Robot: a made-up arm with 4 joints. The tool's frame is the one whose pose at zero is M. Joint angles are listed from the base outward.
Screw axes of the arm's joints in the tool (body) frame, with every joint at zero. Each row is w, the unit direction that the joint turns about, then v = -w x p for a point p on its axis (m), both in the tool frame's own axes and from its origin. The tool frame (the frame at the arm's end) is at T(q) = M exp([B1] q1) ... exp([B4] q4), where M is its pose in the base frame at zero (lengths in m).
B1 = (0, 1, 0, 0.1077, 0, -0.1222)
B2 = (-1, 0, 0, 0, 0.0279, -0.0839)
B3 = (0, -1, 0, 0.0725, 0, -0.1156)
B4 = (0, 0, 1, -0.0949, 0.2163, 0)
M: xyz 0.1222 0.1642 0.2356 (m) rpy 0 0 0 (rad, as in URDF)
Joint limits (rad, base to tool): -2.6..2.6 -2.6..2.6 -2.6..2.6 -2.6..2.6
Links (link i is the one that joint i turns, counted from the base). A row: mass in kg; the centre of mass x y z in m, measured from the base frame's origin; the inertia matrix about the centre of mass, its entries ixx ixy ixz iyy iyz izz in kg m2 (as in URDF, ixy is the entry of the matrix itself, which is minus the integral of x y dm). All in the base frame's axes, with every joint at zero. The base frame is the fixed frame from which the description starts. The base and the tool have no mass.
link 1: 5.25; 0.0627 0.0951 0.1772; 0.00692 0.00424 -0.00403 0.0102 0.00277 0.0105
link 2: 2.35; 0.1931 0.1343 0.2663; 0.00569 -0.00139 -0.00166 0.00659 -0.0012 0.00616
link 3: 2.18; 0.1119 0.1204 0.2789; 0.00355 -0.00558 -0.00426 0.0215 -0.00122 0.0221
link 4: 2.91; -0.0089 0.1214 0.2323; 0.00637 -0.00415 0 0.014 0 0.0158
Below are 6 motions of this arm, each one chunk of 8 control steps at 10 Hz.
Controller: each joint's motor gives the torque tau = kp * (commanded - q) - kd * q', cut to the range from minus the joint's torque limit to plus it. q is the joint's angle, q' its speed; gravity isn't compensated. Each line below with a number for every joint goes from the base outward.
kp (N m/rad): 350 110 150 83
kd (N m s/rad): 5.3 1.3 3 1.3
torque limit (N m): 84 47 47 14
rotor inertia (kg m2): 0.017 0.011 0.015 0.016
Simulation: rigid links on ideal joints. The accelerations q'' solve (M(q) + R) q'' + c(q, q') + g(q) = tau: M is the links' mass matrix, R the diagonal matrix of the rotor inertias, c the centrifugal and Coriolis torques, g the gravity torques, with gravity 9.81 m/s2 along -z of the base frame. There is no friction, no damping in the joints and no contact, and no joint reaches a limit. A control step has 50 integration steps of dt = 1/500 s. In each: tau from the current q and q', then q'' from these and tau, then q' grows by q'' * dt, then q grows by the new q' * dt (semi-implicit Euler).
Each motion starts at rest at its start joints. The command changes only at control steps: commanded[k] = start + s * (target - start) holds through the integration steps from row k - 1 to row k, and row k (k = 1, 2, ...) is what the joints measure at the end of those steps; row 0 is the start. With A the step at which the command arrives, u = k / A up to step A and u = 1 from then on. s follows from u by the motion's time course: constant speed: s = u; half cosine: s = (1 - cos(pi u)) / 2; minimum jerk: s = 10 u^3 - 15 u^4 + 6 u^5; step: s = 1 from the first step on.
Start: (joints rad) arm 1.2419 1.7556 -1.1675 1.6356
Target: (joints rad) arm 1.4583 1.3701 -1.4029 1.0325
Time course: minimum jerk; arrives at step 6
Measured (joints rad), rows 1 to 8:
1: 1.2657 1.7777 -1.2512 1.6057
2: 1.3020 1.7583 -1.3440 1.4821
3: 1.3769 1.6142 -1.3730 1.2990
4: 1.4413 1.4069 -1.4367 1.1241
5: 1.4789 1.2830 -1.5062 1.0395
6: 1.4805 1.3228 -1.4959 1.0367
7: 1.4847 1.4311 -1.4676 1.0256
8: 1.4888 1.4671 -1.4785 1.0218

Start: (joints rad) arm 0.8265 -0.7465 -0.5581 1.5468
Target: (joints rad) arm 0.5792 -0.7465 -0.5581 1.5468
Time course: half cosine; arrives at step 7
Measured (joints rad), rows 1 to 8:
1: 0.8827 -0.7894 -0.5260 1.5177
2: 0.8255 -0.7602 -0.5650 1.5334
3: 0.7633 -0.7851 -0.5372 1.5407
4: 0.7029 -0.7786 -0.5179 1.5409
5: 0.6584 -0.7669 -0.5214 1.5353
6: 0.6294 -0.7842 -0.5243 1.5367
7: 0.6207 -0.7859 -0.5241 1.5366
8: 0.6278 -0.7750 -0.5229 1.5298

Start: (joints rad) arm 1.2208 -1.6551 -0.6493 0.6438
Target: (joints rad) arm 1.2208 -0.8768 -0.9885 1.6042
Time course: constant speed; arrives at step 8
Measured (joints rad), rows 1 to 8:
1: 1.2720 -1.5633 -0.7433 0.7565
2: 1.2633 -1.4622 -0.8148 0.8950
3: 1.2662 -1.3639 -0.8222 1.0015
4: 1.2675 -1.2554 -0.8706 1.1248
5: 1.2758 -1.1660 -0.9285 1.2446
6: 1.2788 -1.0780 -0.9747 1.3667
7: 1.2801 -0.9756 -1.0156 1.4871
8: 1.2847 -0.8680 -1.0602 1.6050

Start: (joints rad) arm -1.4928 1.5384 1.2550 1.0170
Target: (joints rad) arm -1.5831 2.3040 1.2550 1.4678
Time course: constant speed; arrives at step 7
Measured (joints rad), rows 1 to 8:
1: -1.5123 1.6653 1.1675 1.1126
2: -1.5480 1.8347 1.1373 1.1949
3: -1.5508 1.9049 1.1845 1.2391
4: -1.5604 1.9924 1.1823 1.2965
5: -1.5893 2.1372 1.1611 1.3755
6: -1.6078 2.2548 1.1635 1.4414
7: -1.6164 2.3401 1.1706 1.4953
8: -1.6219 2.3354 1.1660 1.4929

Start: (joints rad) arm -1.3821 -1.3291 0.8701 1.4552
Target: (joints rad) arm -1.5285 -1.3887 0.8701 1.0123
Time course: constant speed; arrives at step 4
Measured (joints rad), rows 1 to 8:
1: -1.4657 -1.3358 0.8051 1.3598
2: -1.5010 -1.3885 0.7530 1.2380
3: -1.5331 -1.3796 0.8068 1.1254
4: -1.5670 -1.3826 0.8198 1.0139
5: -1.5640 -1.4006 0.7842 1.0354
6: -1.5652 -1.3818 0.7936 1.0417
7: -1.5598 -1.3887 0.8088 1.0329
8: -1.5634 -1.3891 0.7982 1.0364

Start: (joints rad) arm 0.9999 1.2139 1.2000 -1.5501
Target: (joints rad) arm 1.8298 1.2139 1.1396 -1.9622
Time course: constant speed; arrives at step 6
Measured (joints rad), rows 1 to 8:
1: 1.2387 1.2119 1.2638 -1.6073
2: 1.3623 1.1617 1.3035 -1.6961
3: 1.4769 1.2177 1.2177 -1.7561
4: 1.6102 1.2187 1.2319 -1.8237
5: 1.7524 1.2054 1.2492 -1.8917
6: 1.8764 1.2201 1.2145 -1.9611
7: 1.8243 1.2141 1.2196 -1.9570
8: 1.8374 1.2517 1.2077 -1.9405

